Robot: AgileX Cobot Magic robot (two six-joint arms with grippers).
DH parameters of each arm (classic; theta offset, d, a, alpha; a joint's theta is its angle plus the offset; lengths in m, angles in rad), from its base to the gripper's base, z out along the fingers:
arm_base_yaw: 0 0.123 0 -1.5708
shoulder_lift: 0.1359 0 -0.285 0
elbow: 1.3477 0 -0.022 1.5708
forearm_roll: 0 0.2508 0 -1.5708
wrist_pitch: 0 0 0.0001 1.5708
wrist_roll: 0 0.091 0 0
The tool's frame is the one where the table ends.
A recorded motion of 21 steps. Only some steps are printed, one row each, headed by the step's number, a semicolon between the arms.
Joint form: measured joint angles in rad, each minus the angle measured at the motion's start. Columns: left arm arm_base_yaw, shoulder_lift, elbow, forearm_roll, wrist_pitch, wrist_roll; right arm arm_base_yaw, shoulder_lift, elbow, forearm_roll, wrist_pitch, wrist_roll.
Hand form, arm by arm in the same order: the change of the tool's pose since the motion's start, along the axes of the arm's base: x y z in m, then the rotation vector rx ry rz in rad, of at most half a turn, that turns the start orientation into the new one. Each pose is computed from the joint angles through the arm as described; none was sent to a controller.
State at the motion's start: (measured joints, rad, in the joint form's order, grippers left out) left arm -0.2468 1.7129 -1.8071 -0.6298 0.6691 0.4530; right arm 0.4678 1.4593 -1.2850 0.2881 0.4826 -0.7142
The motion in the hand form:
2: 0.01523 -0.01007 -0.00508 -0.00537 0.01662 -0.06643; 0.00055 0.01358 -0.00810 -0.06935 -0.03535 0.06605
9: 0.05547 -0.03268 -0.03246 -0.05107 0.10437 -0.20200; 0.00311 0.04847 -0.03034 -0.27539 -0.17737 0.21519
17: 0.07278 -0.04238 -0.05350 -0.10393 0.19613 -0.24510; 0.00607 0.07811 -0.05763 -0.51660 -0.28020 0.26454
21: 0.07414 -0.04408 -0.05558 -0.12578 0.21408 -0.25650; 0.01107 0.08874 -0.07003 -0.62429 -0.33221 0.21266
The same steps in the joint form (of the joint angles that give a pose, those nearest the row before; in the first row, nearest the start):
2: -0.0018 0.0769 -0.0874 -0.0608 0.0578 0.0518; 0.0396 0.0272 0.0000 -0.0317 -0.0200 -0.0544
9: -0.0022 0.2875 -0.3052 -0.1812 0.2000 0.0958; 0.1436 0.1057 0.0000 -0.2344 -0.1088 -0.1098
17: -0.0019 0.3892 -0.3960 -0.2304 0.2692 0.0546; 0.2476 0.1976 -0.0078 -0.7886 -0.1187 0.2288
21: -0.0014 0.4015 -0.4064 -0.2527 0.2819 0.0476; 0.2917 0.2499 -0.0151 -1.1728 -0.0714 0.5480

